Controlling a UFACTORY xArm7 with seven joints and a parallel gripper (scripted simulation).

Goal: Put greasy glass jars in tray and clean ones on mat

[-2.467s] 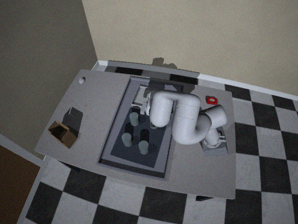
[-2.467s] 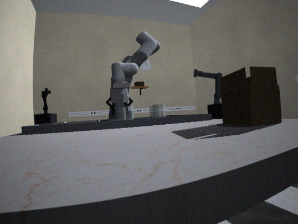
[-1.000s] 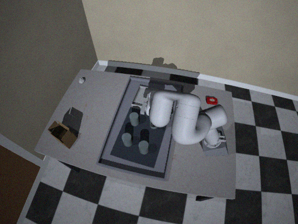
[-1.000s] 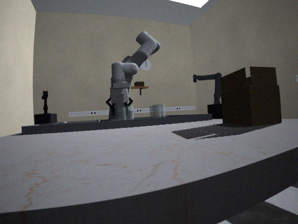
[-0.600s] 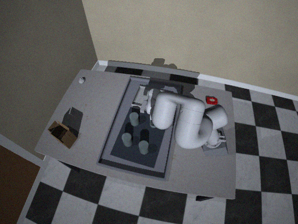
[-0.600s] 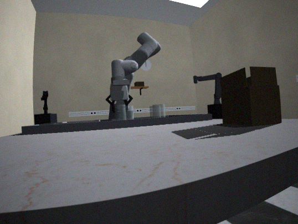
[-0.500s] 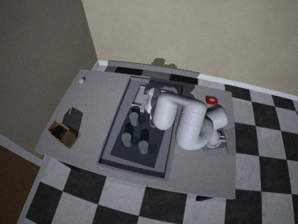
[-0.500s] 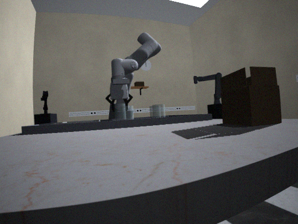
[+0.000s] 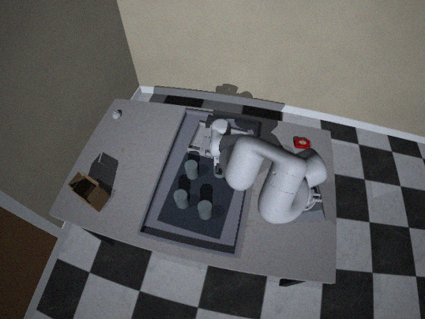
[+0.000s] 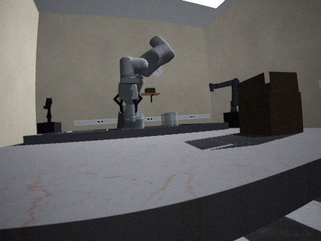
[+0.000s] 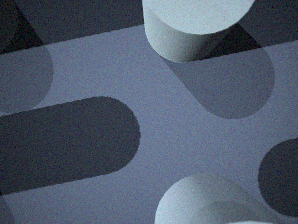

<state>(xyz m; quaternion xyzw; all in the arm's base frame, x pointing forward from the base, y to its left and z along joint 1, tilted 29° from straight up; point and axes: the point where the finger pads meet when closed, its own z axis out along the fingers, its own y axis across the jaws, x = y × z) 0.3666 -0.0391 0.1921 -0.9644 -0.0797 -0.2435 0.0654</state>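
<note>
Now: the light grey tray 21 cm to the right of my hand, 11 cm below it and 10 cm ahead of it. From my hand the other things lie so: dark drying mat (12 cm below, 11 cm to the left, 5 cm ahead); red object (42 cm to the right, 35 cm behind, 11 cm below); cardboard box (55 cm ahead, 39 cm to the left, 6 cm below).
</note>
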